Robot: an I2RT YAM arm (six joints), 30 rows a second.
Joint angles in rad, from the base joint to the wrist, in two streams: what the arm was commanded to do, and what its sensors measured. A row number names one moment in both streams.
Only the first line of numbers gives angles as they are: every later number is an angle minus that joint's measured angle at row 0.
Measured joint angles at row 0: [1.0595, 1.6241, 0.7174, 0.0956, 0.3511, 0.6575]
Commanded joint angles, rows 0 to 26: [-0.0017, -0.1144, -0.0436, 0.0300, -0.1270, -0.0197]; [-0.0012, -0.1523, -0.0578, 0.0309, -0.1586, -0.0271]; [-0.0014, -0.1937, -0.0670, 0.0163, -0.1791, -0.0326]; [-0.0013, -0.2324, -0.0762, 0.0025, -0.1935, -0.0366]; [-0.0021, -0.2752, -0.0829, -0.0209, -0.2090, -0.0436]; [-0.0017, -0.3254, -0.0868, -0.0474, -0.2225, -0.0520]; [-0.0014, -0.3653, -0.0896, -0.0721, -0.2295, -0.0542]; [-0.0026, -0.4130, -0.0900, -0.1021, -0.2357, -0.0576]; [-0.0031, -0.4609, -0.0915, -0.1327, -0.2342, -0.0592]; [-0.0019, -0.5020, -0.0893, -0.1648, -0.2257, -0.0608]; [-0.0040, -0.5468, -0.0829, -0.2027, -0.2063, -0.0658]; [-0.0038, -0.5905, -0.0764, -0.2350, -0.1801, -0.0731]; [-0.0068, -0.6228, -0.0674, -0.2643, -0.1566, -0.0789]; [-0.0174, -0.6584, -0.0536, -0.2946, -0.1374, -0.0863]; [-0.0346, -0.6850, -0.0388, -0.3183, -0.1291, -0.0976]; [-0.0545, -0.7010, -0.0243, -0.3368, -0.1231, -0.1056]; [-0.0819, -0.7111, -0.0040, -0.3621, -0.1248, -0.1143]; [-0.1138, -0.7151, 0.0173, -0.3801, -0.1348, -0.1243]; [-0.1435, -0.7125, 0.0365, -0.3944, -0.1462, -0.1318]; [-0.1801, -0.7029, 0.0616, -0.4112, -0.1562, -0.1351]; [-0.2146, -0.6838, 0.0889, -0.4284, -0.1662, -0.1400]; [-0.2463, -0.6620, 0.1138, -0.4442, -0.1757, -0.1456]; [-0.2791, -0.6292, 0.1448, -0.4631, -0.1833, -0.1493]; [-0.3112, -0.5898, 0.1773, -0.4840, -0.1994, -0.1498]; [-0.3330, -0.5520, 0.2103, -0.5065, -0.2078, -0.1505]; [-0.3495, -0.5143, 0.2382, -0.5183, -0.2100, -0.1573]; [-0.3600, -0.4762, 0.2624, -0.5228, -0.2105, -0.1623]
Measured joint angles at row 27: [-0.3295, -0.5569, 0.2102, -0.4448, -0.1827, -0.1286]
